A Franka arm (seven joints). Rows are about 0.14 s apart.
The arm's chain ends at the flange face. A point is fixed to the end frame.
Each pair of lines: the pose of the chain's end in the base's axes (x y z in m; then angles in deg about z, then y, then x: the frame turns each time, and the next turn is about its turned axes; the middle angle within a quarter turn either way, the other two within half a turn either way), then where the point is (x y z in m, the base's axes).
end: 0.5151 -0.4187 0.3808 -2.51 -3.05 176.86
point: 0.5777 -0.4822 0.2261
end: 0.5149 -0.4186 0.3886 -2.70 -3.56 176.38
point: 0.5786 -0.4837 0.2350
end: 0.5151 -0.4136 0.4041 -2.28 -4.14 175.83
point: 0.5807 -0.4798 0.2518
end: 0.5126 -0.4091 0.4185 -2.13 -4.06 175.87
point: 0.5782 -0.4750 0.2661
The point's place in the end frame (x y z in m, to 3 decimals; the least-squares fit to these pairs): 0.057 0.052 0.161
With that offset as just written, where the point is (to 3 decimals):
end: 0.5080 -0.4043 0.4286 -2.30 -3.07 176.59
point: 0.571 -0.468 0.274
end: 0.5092 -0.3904 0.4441 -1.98 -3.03 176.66
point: 0.572 -0.454 0.290
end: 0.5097 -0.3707 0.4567 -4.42 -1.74 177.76
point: 0.567 -0.434 0.300
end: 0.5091 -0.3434 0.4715 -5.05 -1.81 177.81
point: 0.566 -0.407 0.314
